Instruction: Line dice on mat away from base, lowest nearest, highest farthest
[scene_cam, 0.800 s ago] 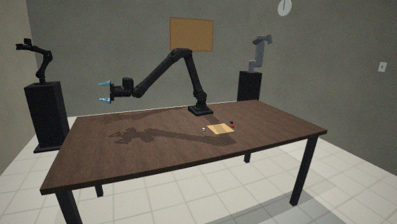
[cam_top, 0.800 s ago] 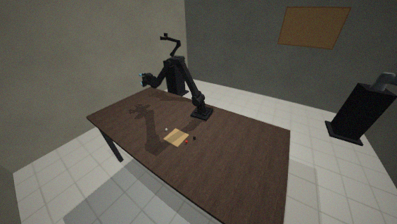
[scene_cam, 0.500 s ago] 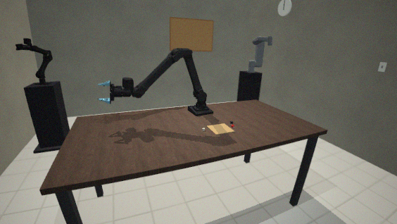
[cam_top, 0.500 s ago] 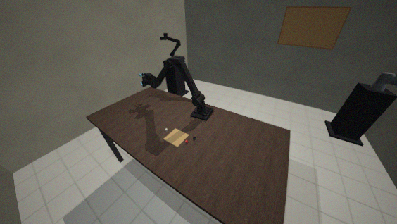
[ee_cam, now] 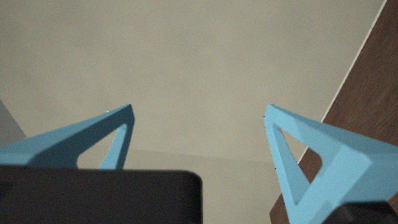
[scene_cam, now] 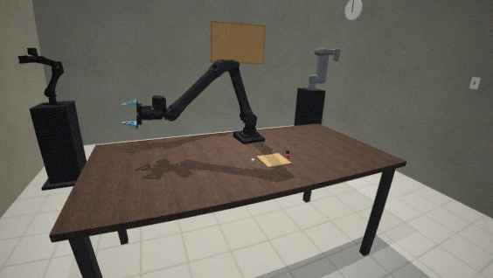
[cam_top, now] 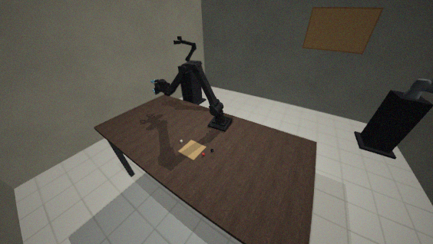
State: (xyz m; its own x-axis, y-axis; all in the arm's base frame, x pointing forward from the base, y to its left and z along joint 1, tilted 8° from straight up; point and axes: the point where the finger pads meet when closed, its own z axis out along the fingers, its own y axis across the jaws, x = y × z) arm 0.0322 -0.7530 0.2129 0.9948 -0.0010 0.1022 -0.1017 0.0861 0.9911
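Now: hand 860 mm to the right of the black die, 240 mm short of it and 240 mm above it. Also, from my hand: white die 620 mm to the left, 280 mm ahead, 240 mm below; then red die 840 mm to the left, 300 mm ahead, 240 mm below; then tan mat 740 mm to the left, 300 mm ahead, 240 mm below.
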